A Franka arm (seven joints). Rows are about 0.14 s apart.
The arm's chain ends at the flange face. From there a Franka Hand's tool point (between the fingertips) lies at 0.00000 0.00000 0.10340 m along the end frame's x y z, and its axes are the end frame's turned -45 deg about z.
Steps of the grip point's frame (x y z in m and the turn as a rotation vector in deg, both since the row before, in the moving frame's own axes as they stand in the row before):
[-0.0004, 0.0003, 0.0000, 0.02, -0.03, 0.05]
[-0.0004, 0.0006, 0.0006, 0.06, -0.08, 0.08]
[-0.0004, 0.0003, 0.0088, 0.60, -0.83, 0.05]
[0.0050, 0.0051, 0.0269, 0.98, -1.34, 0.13]
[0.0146, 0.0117, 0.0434, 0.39, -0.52, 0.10]
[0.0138, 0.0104, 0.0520, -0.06, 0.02, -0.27]
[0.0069, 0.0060, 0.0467, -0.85, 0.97, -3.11]
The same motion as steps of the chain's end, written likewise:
[0.0000, 0.0005, 0.0000, -0.01, -0.04, 0.05]
[0.0003, 0.0007, 0.0006, -0.01, -0.10, 0.08]
[0.0018, 0.0002, 0.0088, -0.16, -1.01, 0.05]
[0.0101, -0.0004, 0.0269, -0.25, -1.64, 0.13]
[0.0198, -0.0022, 0.0434, -0.09, -0.64, 0.10]
[0.0170, -0.0025, 0.0520, -0.03, 0.06, -0.27]
[0.0068, -0.0004, 0.0467, 0.08, 1.29, -3.11]

